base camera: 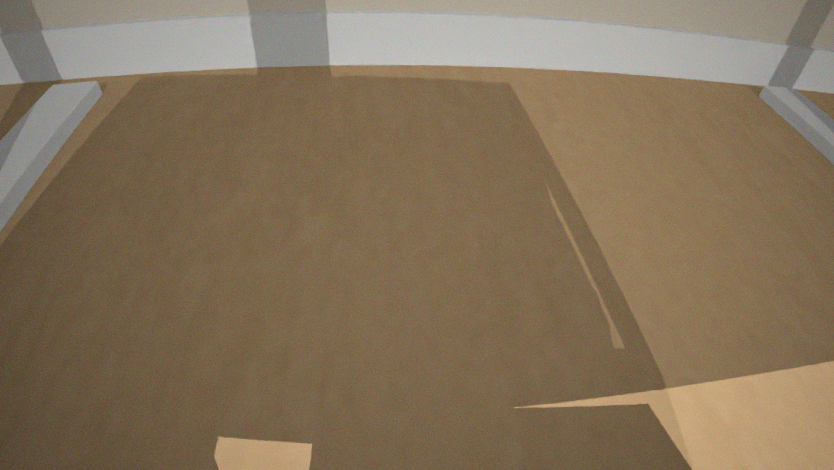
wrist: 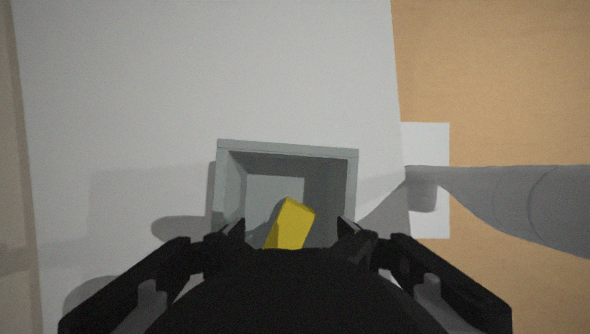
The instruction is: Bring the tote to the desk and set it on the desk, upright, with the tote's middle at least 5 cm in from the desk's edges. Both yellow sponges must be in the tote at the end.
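Frame: origin at the arm's base, x ahead, y left, z up, level; centimetres.
Seen in the pictures: gripper, fingertip midpoint: (wrist: 291, 227).
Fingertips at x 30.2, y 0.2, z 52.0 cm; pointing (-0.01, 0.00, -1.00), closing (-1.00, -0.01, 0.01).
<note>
Offsets run from my fingertips to a thing's top centre. Level surfaces: height alone.
The grey tote {dx +1.2, dy +6.0, dz -7.6 cm} (wrist: 290, 146) stands upright on the pale desk top {dz -19.6 cm} (wrist: 200, 75) in the wrist view, with strips of the desk showing to its left and right. A yellow sponge {dx +0.1, dy +6.4, dz -14.8 cm} (wrist: 296, 212) lies in the tote; its lower end is hidden by the gripper. A second sponge does not show. My gripper (wrist: 291, 227) is open, with nothing between its fingers, and hangs above the tote. The near part of the tote is hidden behind the gripper. The tote and the sponges do not show in the base view.
In the wrist view, a white rectangle (wrist: 425, 142) and a smooth grey tapered shape (wrist: 550, 205) lie beyond the desk's right edge, over orange floor. In the base view, grey bars (base camera: 46, 140) (base camera: 799, 110) stand at left and right, before the white baseboard (base camera: 466, 43).
</note>
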